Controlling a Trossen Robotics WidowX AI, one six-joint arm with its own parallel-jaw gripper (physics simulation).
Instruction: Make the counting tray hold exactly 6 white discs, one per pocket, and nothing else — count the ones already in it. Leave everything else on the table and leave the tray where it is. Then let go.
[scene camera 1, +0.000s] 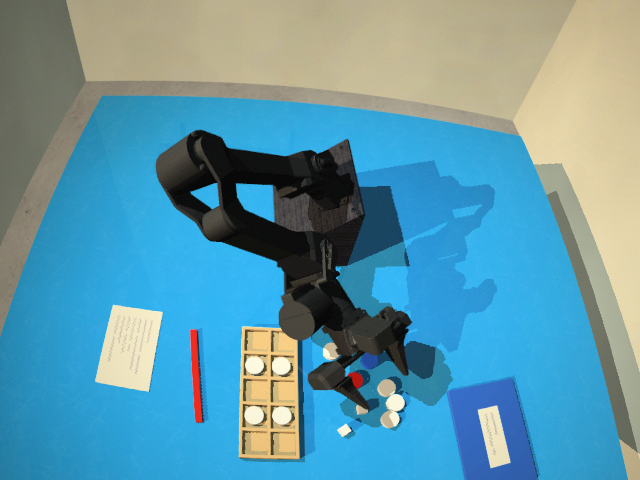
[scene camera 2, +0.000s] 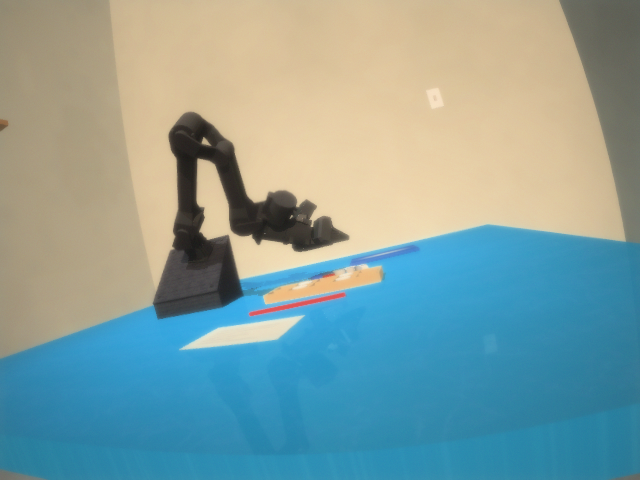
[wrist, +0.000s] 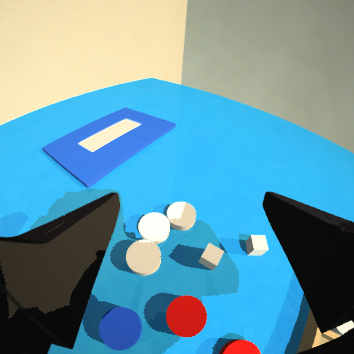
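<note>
The tan counting tray (scene camera 1: 269, 378) (scene camera 2: 324, 291) has two columns of pockets. White discs (scene camera 1: 254, 365) (scene camera 1: 281, 366) sit in both second-row pockets, and white discs (scene camera 1: 254, 415) (scene camera 1: 282, 415) in both fourth-row pockets. The other pockets look empty; the arm partly covers the top right one. Three loose white discs (scene camera 1: 386, 387) (scene camera 1: 395, 402) (scene camera 1: 389, 419) (wrist: 143, 257) (wrist: 154, 227) (wrist: 181, 216) lie close together right of the tray. Another white disc (scene camera 1: 330, 351) lies near the tray's upper right, partly hidden. My gripper (scene camera 1: 386, 391) (wrist: 193, 199) is open and empty, above the loose discs.
A blue disc (scene camera 1: 369, 360) (wrist: 120, 328), red discs (wrist: 186, 316) (wrist: 241, 348) and two white cubes (scene camera 1: 344, 429) (wrist: 257, 245) (wrist: 211, 256) lie near the loose discs. A blue folder (scene camera 1: 462, 413) (wrist: 67, 152) lies right. A red bar (scene camera 1: 195, 376) (scene camera 2: 297, 304) and paper sheet (scene camera 1: 129, 348) (scene camera 2: 241, 332) lie left.
</note>
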